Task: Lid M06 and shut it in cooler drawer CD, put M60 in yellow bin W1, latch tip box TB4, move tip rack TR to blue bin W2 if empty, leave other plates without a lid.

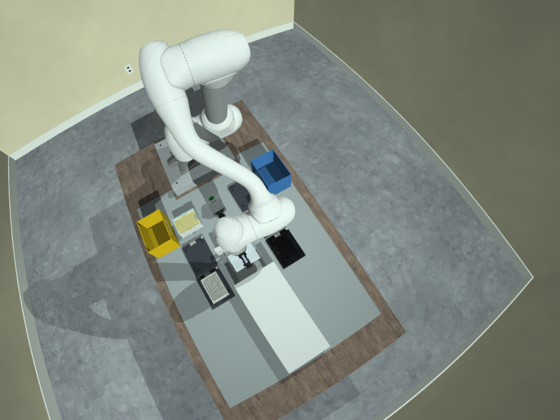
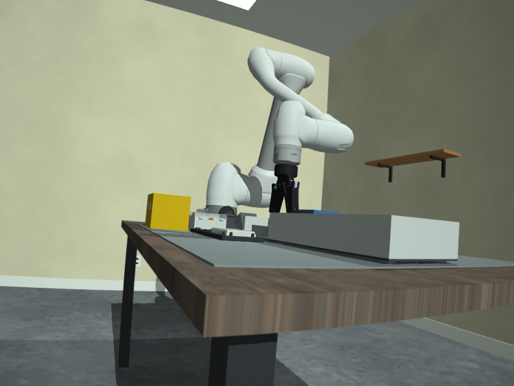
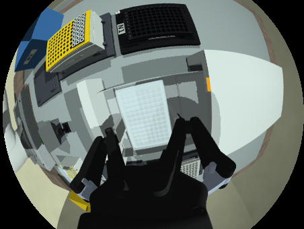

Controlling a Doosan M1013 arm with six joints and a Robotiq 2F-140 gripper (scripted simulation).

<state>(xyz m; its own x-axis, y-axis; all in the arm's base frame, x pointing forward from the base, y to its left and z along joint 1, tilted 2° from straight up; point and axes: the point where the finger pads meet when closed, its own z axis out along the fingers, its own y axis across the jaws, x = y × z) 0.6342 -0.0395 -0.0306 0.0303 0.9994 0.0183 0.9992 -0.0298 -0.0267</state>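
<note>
Now: the plate lid 2 cm below my hand. Round my hand: black assay plate: 7 cm ahead, 19 cm to the left, 2 cm below; white cooler CD: 17 cm ahead, 1 cm to the right, 1 cm below; clear assay plate: 4 cm ahead, 19 cm to the right, 2 cm below.
</note>
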